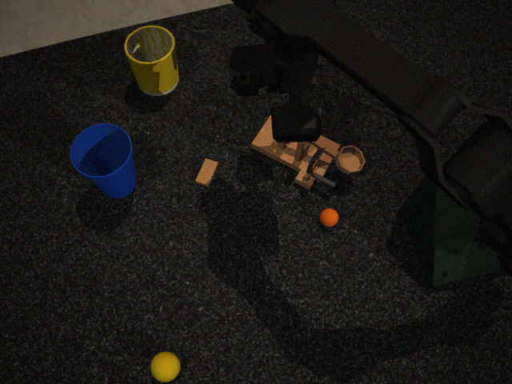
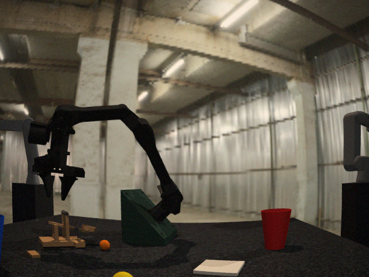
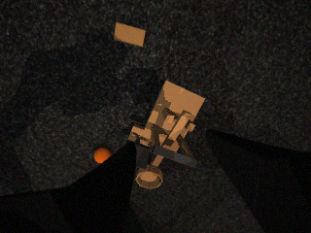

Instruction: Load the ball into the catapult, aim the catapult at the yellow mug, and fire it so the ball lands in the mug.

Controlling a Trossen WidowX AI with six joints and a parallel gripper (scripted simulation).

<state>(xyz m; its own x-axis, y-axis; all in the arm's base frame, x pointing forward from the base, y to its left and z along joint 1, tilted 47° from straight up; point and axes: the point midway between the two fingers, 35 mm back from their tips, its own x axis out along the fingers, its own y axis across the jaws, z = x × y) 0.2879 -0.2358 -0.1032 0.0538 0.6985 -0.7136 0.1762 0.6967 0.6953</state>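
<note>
My gripper tip is 14 cm to the right of the orange ball, 13 cm above it and 5 cm past it. From my gripper tip the other things lie so: small wooden block (14 cm below, 13 cm ahead); then blue cup (29 cm ahead, 12 cm below, 1 cm to the right); then catapult (10 cm below, 6 cm behind, 3 cm to the left).
</note>
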